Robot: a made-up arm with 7 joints.
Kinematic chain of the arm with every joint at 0, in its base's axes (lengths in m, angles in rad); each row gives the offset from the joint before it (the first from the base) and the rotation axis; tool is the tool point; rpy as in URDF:
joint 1: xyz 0 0 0.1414 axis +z
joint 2: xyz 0 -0.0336 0.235 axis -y
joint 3: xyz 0 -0.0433 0.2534 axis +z
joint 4: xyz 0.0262 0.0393 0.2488 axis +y
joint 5: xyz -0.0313 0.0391 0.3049 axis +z
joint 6: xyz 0 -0.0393 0.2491 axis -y
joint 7: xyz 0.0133 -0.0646 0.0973 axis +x
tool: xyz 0 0 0 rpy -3.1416 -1.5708 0
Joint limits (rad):
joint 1: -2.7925..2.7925
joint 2: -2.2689..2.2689
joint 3: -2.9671..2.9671
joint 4: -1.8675..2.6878
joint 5: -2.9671..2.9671
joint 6: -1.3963..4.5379
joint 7: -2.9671..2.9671
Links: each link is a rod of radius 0.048 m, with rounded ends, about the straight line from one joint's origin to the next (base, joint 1, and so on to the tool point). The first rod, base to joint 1, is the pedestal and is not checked.
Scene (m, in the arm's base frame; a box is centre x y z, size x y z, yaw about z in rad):
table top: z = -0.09
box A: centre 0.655 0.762 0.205 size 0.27 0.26 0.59 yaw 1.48
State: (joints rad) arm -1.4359 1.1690 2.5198 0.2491 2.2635 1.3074 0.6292
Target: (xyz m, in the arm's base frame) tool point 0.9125 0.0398 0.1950
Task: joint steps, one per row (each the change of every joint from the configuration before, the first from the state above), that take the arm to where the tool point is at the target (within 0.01 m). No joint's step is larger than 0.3 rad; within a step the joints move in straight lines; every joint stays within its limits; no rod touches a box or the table.
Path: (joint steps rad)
1: -0.1280 -0.1404 -0.2336 -0.2685 -0.0894 0.1225 -0.0521
2: -0.1279 -0.1405 -0.2336 -0.2686 -0.0895 0.1225 -0.0520
3: -0.1280 -0.1404 -0.2336 -0.2685 -0.0894 0.1225 -0.0521
4: -0.1280 -0.1404 -0.2336 -0.2685 -0.0894 0.1225 -0.0521
5: -0.1224 0.1284 0.0864 0.2879 0.0477 -0.0797 0.0347
6: -0.1223 0.1285 0.0863 0.2879 0.0478 -0.0797 0.0347
7: -0.1224 0.1284 0.0863 0.2879 0.0478 -0.0797 0.0348
8: -0.1224 0.1284 0.0863 0.2879 0.0477 -0.0797 0.0347
9: -0.1224 0.1285 0.0863 0.2879 0.0478 -0.0797 0.0347
10: -0.1224 0.1284 0.0863 0.2879 0.0478 -0.0797 0.0347

